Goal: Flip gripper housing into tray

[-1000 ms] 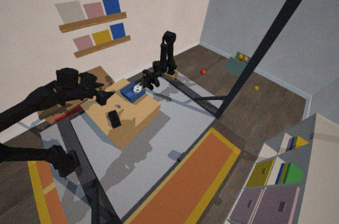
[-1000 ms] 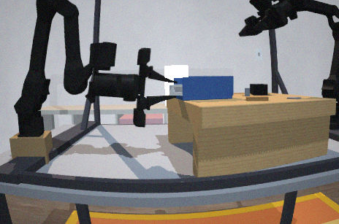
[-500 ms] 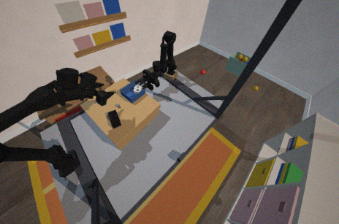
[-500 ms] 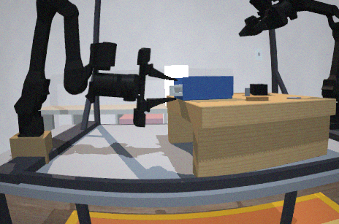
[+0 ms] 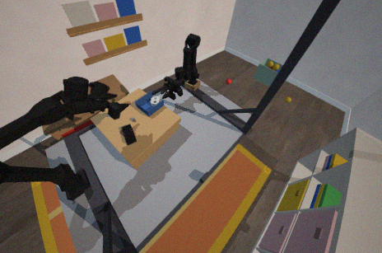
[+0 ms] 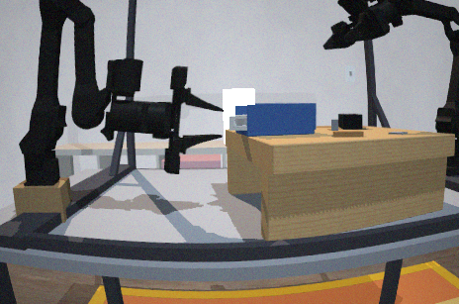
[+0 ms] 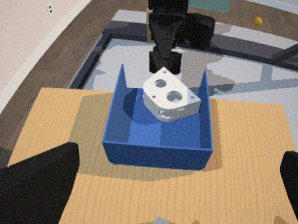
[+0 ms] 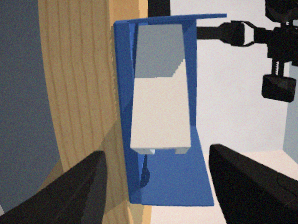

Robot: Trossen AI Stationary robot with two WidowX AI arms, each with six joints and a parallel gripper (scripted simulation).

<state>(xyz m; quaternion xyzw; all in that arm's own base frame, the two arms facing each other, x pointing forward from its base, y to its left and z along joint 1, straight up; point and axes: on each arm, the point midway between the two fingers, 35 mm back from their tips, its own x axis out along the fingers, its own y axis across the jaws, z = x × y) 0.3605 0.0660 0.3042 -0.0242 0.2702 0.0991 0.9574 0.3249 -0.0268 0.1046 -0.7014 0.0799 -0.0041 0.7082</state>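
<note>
Right now my right hand is 1 cm short of the blue tray, 16 cm to the right of it and 1 cm above it. Round my right hand: wooden block (1 cm ahead, 25 cm to the left, 8 cm below).
</note>
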